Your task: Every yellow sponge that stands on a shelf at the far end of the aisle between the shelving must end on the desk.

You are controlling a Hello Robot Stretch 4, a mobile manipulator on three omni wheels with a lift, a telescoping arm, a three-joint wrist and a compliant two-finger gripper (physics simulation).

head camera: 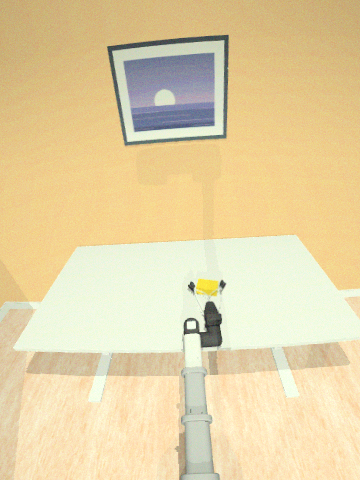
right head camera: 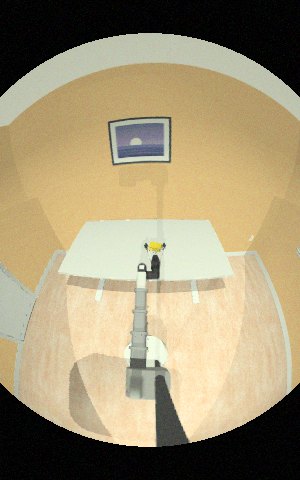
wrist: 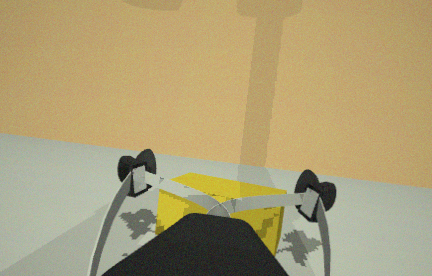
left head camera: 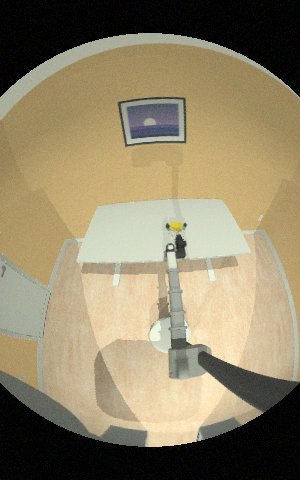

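Where they show: gripper, fingertip midpoint: [head camera: 206,281] [right head camera: 154,243] [wrist: 225,175] [left head camera: 175,222]; robot's base, origin of the base link: [right head camera: 146,352] [left head camera: 169,333].
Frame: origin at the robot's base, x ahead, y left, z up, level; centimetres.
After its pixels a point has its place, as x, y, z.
A yellow sponge [head camera: 207,287] @[84.2, -8.9, 73.8] [left head camera: 176,227] @[83.2, -9.1, 73.1] [right head camera: 155,247] @[83.5, -9.6, 73.2] [wrist: 220,184] @[87.0, -8.5, 73.8] rests on the white desk [head camera: 125,300] @[82.7, 32.1, 69.2] [left head camera: 120,235] @[82.2, 39.5, 69.2] [right head camera: 105,250] @[83.9, 35.3, 69.2] [wrist: 45,200] @[88.7, 9.3, 69.3], right of its middle in the head view. My gripper [head camera: 207,285] @[87.4, -8.9, 74.6] [left head camera: 176,226] @[87.4, -8.9, 74.6] [right head camera: 155,246] @[87.4, -8.9, 74.6] [wrist: 225,175] @[87.4, -8.9, 74.6] is open around it, low over the desk top. In the wrist view a gap shows between each fingertip and the sponge's sides, and the gripper's dark body hides the sponge's lower part. The shelving and the aisle do not show in these views.
An orange wall with a framed picture [head camera: 170,92] @[133.5, 2.7, 155.5] [left head camera: 153,121] @[133.6, 2.3, 153.0] [right head camera: 140,140] @[133.5, 1.3, 153.6] stands behind the desk. My telescoping arm [head camera: 196,400] @[32.2, -0.2, 84.4] [left head camera: 176,300] @[22.5, -0.3, 84.7] [right head camera: 139,320] @[22.4, -0.5, 84.7] reaches over the desk's front edge. A grey door [left head camera: 20,300] @[8.2, 178.7, 49.5] [right head camera: 15,305] @[11.5, 178.6, 30.8] is at the left.
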